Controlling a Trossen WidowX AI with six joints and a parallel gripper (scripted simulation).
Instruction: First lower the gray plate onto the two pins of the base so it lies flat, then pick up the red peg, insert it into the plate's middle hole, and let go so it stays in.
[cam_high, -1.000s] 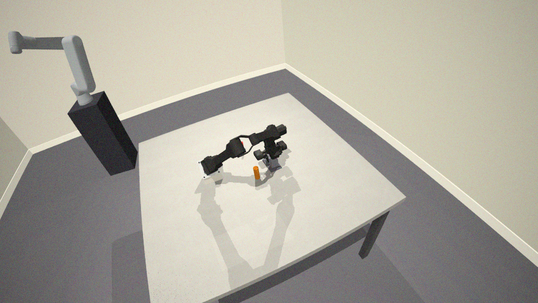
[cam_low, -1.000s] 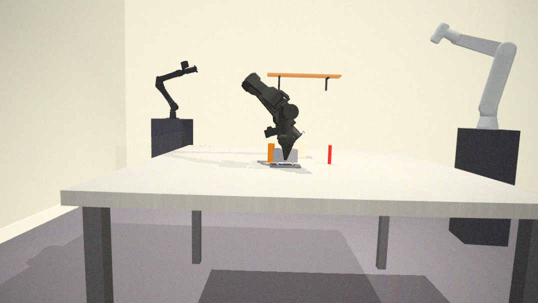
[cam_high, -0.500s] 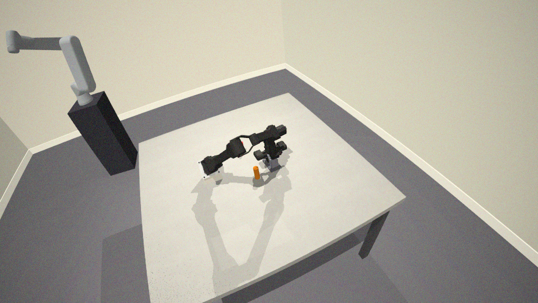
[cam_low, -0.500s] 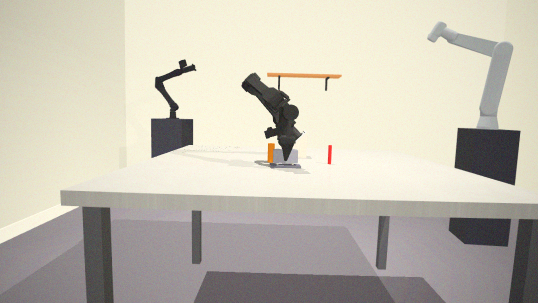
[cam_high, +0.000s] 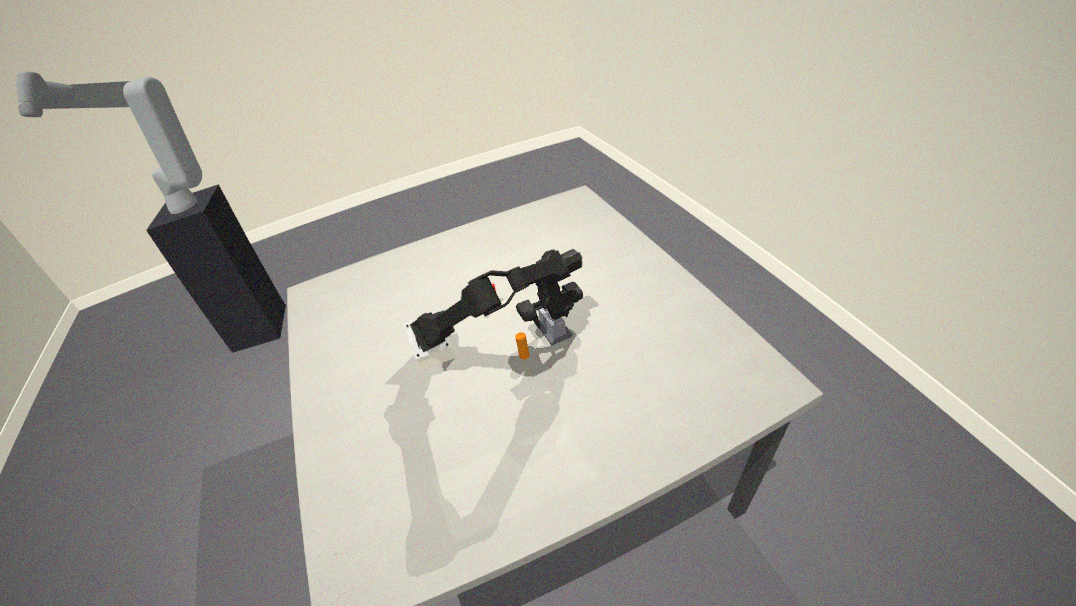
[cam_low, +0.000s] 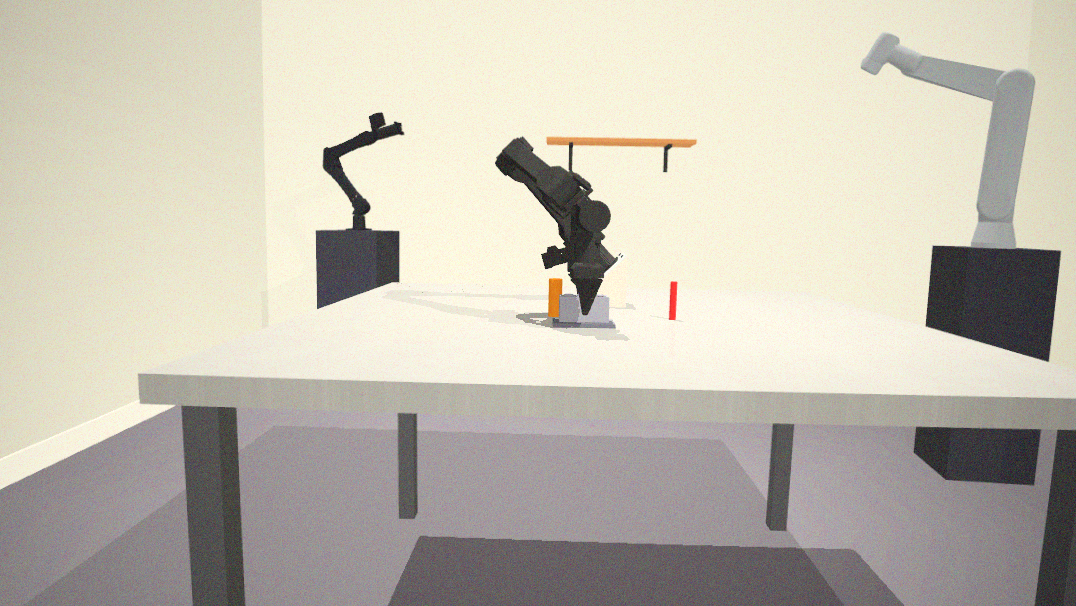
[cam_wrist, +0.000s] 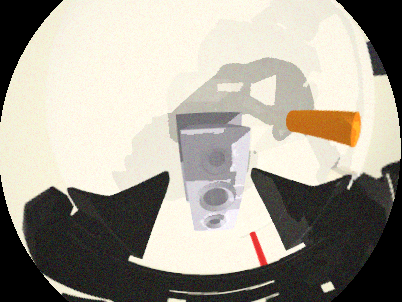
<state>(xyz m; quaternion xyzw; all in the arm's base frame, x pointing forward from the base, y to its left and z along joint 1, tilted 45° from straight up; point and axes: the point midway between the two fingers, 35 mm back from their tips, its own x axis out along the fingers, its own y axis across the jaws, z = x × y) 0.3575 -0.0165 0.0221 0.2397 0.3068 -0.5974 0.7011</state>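
My gripper tip is 2 cm below the gray plate. Round my gripper tip: base (2 cm below); red peg (18 cm to the left, 13 cm behind, 1 cm above); orange cylinder (11 cm behind, 7 cm to the right, 1 cm above).
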